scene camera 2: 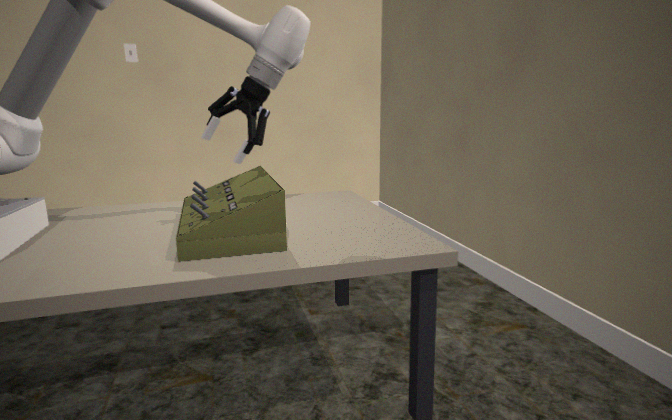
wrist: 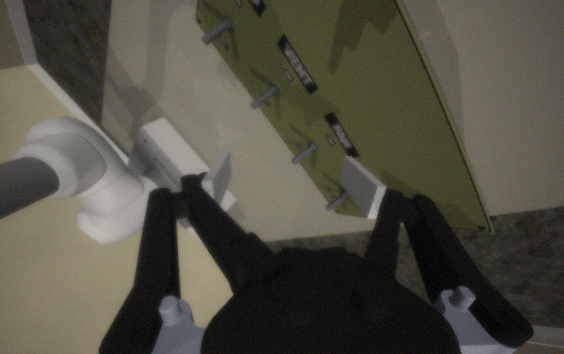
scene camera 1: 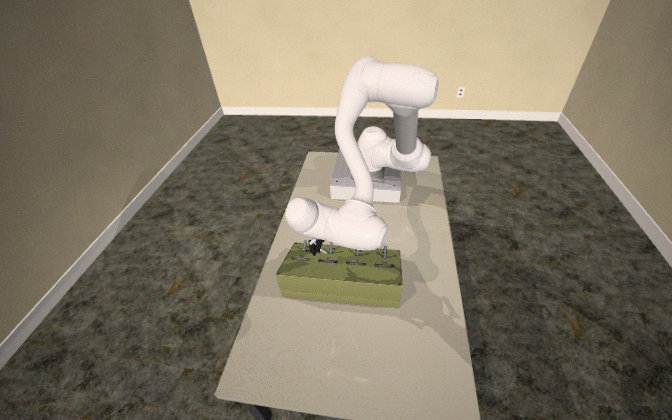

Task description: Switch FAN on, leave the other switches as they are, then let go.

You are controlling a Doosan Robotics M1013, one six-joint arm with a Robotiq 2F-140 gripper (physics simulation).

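Note:
The green sloped switch box [scene camera 1: 340, 287] [scene camera 2: 235, 235] [wrist: 400, 110] stands on the table. The FAN lever [scene camera 1: 331, 248] [scene camera 2: 199, 202] [wrist: 304, 152] is the second from the left in scene camera 1. It leans away from its label [wrist: 342, 135] and the small ON tag, toward the robot base side. The VENT lever [wrist: 264, 96], the lever beyond it [wrist: 217, 31] and the BRAKE lever [wrist: 337, 201] lean the same way. My gripper [scene camera 2: 225, 140] [wrist: 287, 166] is open and empty, above the box and apart from the levers. One finger hides the BRAKE label in the wrist view.
The box stands on the beige table [scene camera 1: 350, 345] [scene camera 2: 360, 230]. The white robot base [scene camera 1: 365, 192] [scene camera 2: 22, 220] is at the table's far end in scene camera 1. The forearm and wrist [scene camera 1: 340, 225] hang over the back of the box there.

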